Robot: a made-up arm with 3 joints. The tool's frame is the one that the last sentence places.
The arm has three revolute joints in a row. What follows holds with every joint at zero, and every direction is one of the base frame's.
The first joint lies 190 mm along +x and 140 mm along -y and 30 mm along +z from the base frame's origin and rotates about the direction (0.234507, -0.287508, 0.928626), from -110.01 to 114.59 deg.
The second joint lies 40 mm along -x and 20 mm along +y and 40 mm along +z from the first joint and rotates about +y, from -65.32 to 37.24 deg.
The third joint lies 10 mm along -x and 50 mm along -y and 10 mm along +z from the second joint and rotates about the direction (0.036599, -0.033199, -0.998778), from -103.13 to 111.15 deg.
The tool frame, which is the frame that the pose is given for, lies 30 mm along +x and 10 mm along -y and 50 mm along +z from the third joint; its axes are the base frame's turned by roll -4, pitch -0.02 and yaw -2.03 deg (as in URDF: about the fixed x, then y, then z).
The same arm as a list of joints. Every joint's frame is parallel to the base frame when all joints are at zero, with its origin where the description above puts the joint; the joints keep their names.
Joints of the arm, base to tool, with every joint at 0 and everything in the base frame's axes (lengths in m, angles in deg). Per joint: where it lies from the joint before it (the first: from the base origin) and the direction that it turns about. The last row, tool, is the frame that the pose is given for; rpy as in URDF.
joint 1: origin 0.19 -0.14 0.03 axis 0.234507 -0.287508 0.928626
joint 2: origin -0.04 0.02 0.04 axis 0 1 0
joint 3: origin -0.01 -0.05 0.01 axis 0.036599 -0.033199 -0.998778
tool: origin 0.03 -0.01 0.05 rpy -4 -0.02 -2.03
Joint limits (deg, base to tool): -110.01..114.59 -65.32..37.24 -103.13..111.15

